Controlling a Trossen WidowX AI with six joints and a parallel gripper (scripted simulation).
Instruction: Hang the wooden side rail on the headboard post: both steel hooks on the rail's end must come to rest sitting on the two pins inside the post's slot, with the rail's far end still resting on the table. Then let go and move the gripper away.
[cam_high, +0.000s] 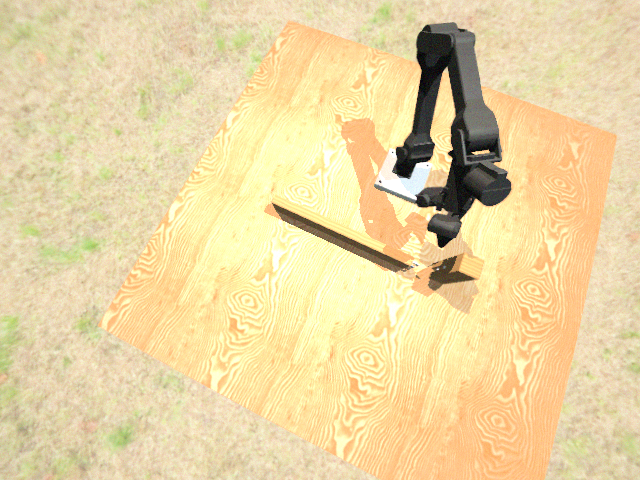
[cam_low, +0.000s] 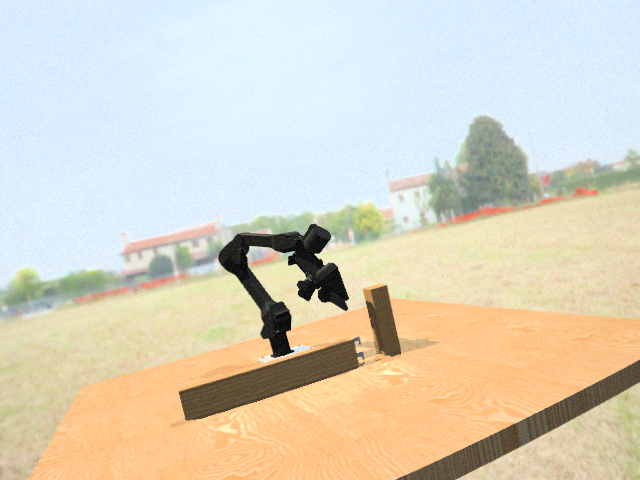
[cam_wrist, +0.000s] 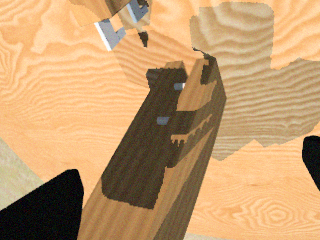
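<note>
Now: gripper tip 6 cm short of the headboard post, 6 cm to the right of it and 6 cm above it.
</note>
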